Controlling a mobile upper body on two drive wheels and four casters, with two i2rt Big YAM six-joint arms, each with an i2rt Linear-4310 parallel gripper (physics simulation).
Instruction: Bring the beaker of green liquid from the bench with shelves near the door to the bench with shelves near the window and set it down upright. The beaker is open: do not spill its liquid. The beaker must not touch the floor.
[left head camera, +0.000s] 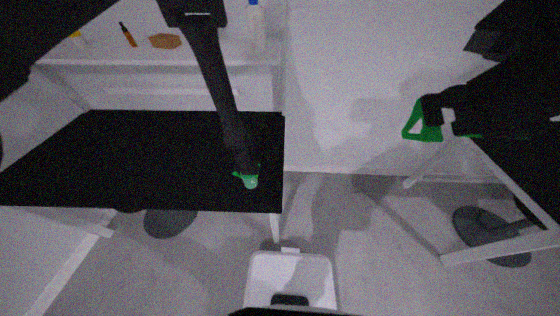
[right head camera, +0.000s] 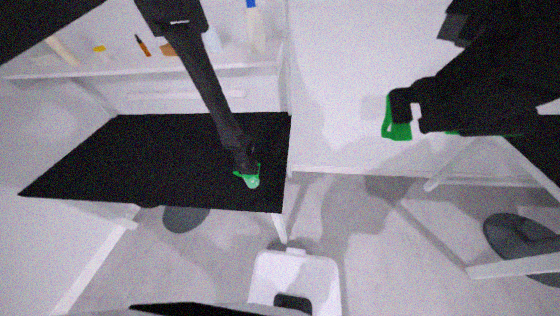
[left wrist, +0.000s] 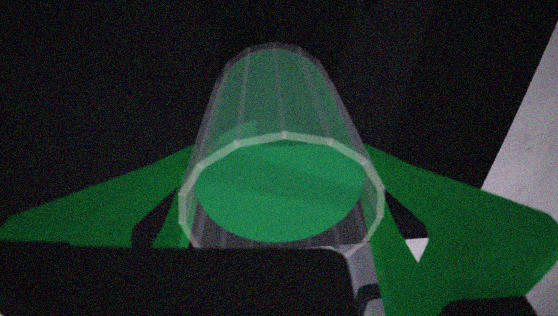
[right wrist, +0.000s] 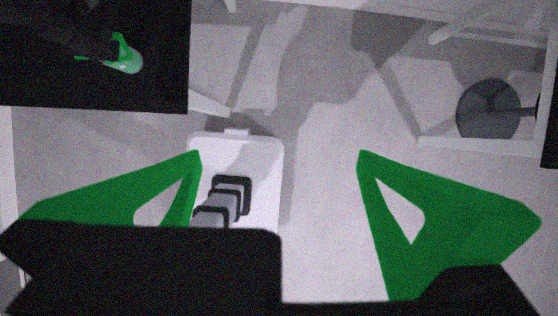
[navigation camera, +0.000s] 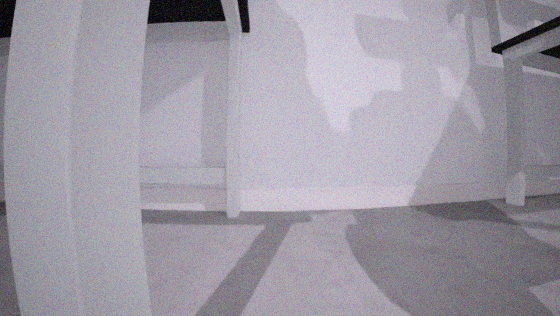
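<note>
The open beaker of green liquid (left head camera: 250, 183) (right head camera: 252, 183) (left wrist: 280, 190) (right wrist: 133, 63) is upright over the black bench top (left head camera: 150, 150) (right head camera: 150, 150) (right wrist: 50, 87), near its right front corner. Whether its base touches the top cannot be told. My left gripper (left head camera: 247, 175) (right head camera: 247, 174) (left wrist: 278, 156) is shut on the beaker, with a green finger against each side. The liquid surface lies below the rim in the left wrist view. My right gripper (right wrist: 279, 158) is open and empty, off to the right of the bench, away from the beaker.
A shelf behind the black top holds a blue-capped bottle (left head camera: 256, 25) (right head camera: 256, 30) and an orange marker (left head camera: 129, 37) (right head camera: 144, 47). A white box (left head camera: 265, 270) (right head camera: 270, 270) stands in front. Dark round stools (left head camera: 170, 221) (right wrist: 487, 107) and bench legs (navigation camera: 233, 125) (navigation camera: 515, 120) stand around.
</note>
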